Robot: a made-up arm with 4 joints.
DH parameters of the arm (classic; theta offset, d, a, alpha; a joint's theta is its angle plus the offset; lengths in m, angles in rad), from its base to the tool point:
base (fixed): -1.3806 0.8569 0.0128 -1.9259
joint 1: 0 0.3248 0.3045 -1.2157
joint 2: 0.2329 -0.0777 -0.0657 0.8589
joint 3: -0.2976 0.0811 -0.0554 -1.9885
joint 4: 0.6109 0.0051 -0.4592 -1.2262
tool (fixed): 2.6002 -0.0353 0 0
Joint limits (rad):
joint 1: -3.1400..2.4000
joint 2: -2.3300..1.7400
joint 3: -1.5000..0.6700
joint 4: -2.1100..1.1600
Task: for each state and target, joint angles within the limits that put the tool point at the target. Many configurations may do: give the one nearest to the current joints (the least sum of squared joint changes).
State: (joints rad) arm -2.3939 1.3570 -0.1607 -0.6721
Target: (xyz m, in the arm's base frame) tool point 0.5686 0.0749 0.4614
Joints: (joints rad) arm -2.6331 0.7787 -0.1529 -1.0454
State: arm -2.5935 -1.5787 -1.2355 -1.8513
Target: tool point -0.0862 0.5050 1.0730
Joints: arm -2.7107 -1.5117 -1.1974 -1.9871
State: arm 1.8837 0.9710 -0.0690 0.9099
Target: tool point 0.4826 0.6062 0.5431
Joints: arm 2.2520 0.7573 -0.4474 0.5218
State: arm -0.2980 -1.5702 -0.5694 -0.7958
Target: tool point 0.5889 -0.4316 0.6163
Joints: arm -0.7687 -1.7035 -1.3627 -0.0669
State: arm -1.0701 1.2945 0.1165 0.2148
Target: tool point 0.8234 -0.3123 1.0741
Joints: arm -1.3132 1.5155 0.0394 0.5655
